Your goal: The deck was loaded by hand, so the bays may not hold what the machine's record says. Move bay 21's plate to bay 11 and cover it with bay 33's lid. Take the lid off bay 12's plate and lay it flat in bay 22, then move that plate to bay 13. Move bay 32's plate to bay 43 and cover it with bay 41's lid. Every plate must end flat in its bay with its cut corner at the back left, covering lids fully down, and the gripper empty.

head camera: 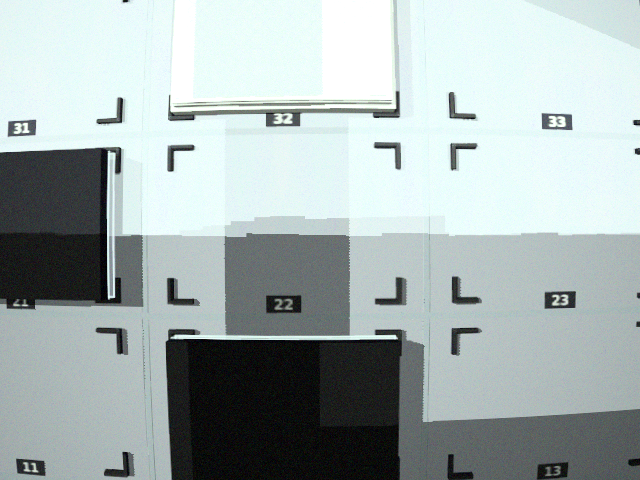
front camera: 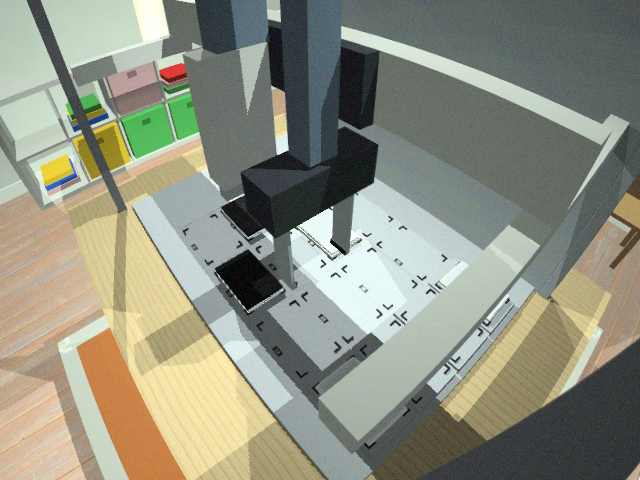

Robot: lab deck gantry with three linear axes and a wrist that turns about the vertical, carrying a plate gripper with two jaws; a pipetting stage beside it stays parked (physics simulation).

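Frame: origin at the robot's base, x ahead, y left, z up, level; metres.
Seen in the pictures: gripper, fingertip midpoint: [front camera: 314,264]; robot's base, link origin: [front camera: 184,231].
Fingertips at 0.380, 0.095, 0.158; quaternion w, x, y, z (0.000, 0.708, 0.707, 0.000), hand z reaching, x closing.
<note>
Offsets run from my fingertips to a thing's top centre, as dx, dy, dz. "pt": to the spot under its first point.
My gripper [front camera: 316,267] stands open and empty over bay 22, its jaws apart, one near bay 12 and one near bay 32. A black-topped plate @[-0.152, -0.052, -0.141] [front camera: 249,279] [head camera: 258,403] with a pale edge lies in bay 12. Another black-topped plate @[-0.316, +0.055, -0.141] [front camera: 240,217] [head camera: 51,206] with a pale right edge lies in bay 21, partly behind the gripper body in the front view. A cream-white plate @[-0.152, +0.162, -0.143] [front camera: 323,230] [head camera: 258,51] lies flat in bay 32. No lid shows on the visible part of bay 33. Bay 41 is hidden in the front view.
The parked grey pipetting stage [front camera: 232,118] stands behind bay 21. A pale beam [front camera: 429,341] crosses the right side of the deck and hides part of it. A white item @[pt +0.122, +0.255, -0.129] [front camera: 450,276] and a grey item @[pt +0.122, -0.053, -0.129] [front camera: 338,374] show beside the beam.
</note>
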